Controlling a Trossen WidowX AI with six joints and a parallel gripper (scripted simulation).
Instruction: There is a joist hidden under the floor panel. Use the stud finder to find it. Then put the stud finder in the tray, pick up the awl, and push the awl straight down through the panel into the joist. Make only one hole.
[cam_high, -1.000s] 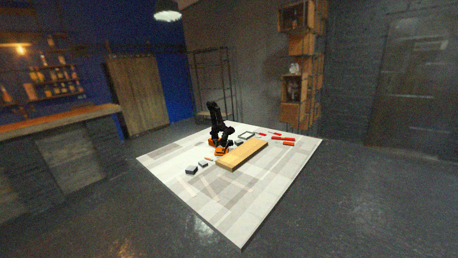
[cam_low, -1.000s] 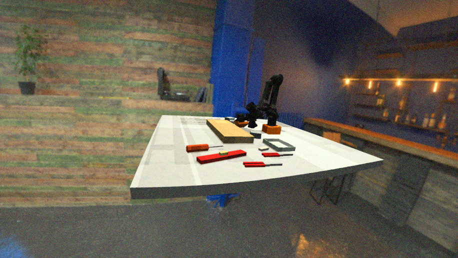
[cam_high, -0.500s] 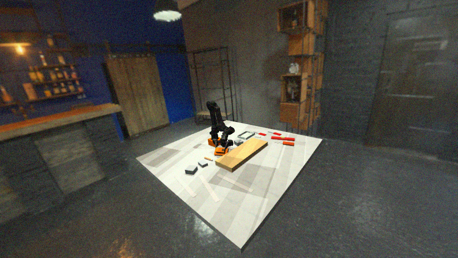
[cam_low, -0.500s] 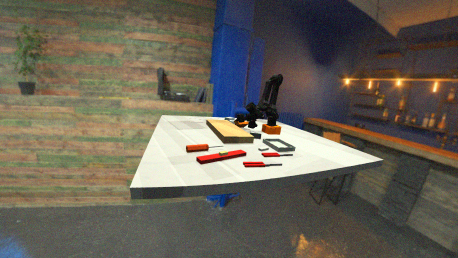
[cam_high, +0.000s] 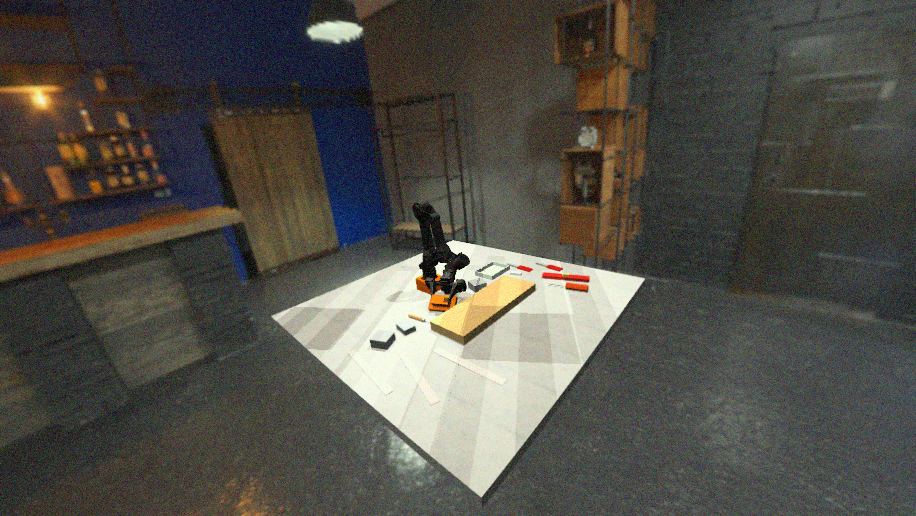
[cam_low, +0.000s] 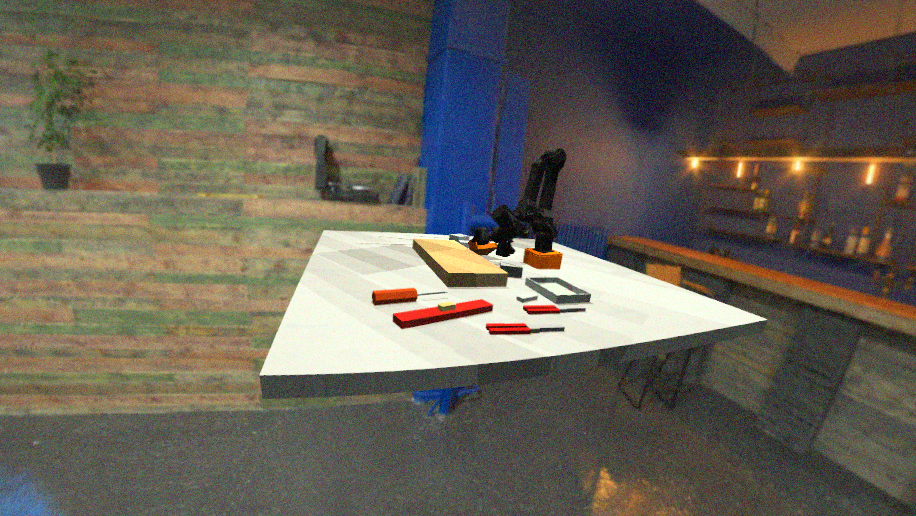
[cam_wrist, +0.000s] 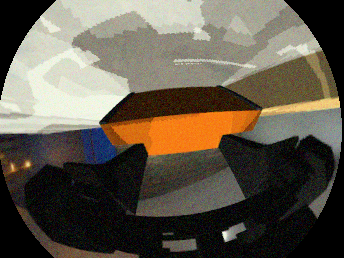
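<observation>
Now: gripper tip 1 cm short of the orange stud finder and 1 cm above it. Also, from my gripper tip: grey tray (3 cm ahead, 47 cm to the left, 5 cm below); then awl (4 cm behind, 10 cm to the right, 6 cm below); then red level (42 cm ahead, 51 cm to the left, 5 cm below).
</observation>
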